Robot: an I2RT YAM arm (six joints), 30 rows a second.
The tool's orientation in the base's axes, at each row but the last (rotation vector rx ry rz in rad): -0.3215, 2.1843, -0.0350; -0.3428, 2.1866, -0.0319; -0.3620, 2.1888, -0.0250; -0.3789, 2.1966, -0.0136; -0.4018, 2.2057, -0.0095; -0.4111, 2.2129, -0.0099; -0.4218, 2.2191, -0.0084
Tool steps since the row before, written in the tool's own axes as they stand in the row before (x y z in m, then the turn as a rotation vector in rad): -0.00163, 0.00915, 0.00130, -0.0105, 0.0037, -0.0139; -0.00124, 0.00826, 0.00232, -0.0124, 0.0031, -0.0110; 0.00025, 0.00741, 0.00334, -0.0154, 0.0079, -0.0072; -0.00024, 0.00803, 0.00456, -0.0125, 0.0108, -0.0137; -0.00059, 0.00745, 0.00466, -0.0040, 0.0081, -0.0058; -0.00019, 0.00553, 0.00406, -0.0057, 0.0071, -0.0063; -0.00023, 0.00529, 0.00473, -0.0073, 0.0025, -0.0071
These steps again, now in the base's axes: -0.00003, 0.00935, -0.00078, -0.0060, 0.0048, 0.0160; 0.00061, 0.00849, -0.00163, -0.0025, 0.0050, 0.0159; 0.00065, 0.00740, -0.00331, 0.0010, 0.0109, 0.0152; 0.00157, 0.00829, -0.00376, -0.0065, 0.0120, 0.0165; 0.00183, 0.00785, -0.00354, -0.0045, 0.0081, 0.0055; 0.00162, 0.00583, -0.00323, -0.0036, 0.0076, 0.0073; 0.00216, 0.00571, -0.00362, -0.0019, 0.0036, 0.0097
